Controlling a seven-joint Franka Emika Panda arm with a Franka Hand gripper.
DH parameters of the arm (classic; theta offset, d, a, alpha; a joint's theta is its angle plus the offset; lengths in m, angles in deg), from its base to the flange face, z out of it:
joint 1: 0 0.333 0 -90
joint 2: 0 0 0 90
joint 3: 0 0.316 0.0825 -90
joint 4: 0 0 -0.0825 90
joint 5: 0 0.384 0 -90
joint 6: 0 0 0.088 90
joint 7: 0 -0.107 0 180
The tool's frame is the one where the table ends.
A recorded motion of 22 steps. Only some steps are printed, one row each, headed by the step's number.
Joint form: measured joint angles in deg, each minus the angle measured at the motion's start. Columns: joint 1, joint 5, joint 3, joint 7, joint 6, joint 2, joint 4.
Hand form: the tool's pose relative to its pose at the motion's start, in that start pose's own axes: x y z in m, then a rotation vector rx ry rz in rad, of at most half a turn. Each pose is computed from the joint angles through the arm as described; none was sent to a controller.
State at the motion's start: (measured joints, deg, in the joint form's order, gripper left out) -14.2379 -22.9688 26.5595 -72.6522 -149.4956 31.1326 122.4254
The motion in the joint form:
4: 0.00 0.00 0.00 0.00 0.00 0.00 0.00
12: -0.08 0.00 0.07 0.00 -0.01 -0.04 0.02
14: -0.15 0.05 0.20 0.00 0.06 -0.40 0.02
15: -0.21 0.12 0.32 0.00 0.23 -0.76 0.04
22: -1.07 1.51 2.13 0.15 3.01 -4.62 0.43
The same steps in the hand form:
4: 0.0000 0.0000 0.0000 0.0000 0.0000 0.0000
12: 0.0001 0.0000 -0.0004 0.0008 0.0002 0.0003
14: 0.0004 -0.0008 -0.0038 0.0039 0.0042 0.0001
15: 0.0006 -0.0014 -0.0068 0.0049 0.0075 0.0001
22: -0.0022 -0.0057 -0.0376 0.0030 0.0278 0.0021

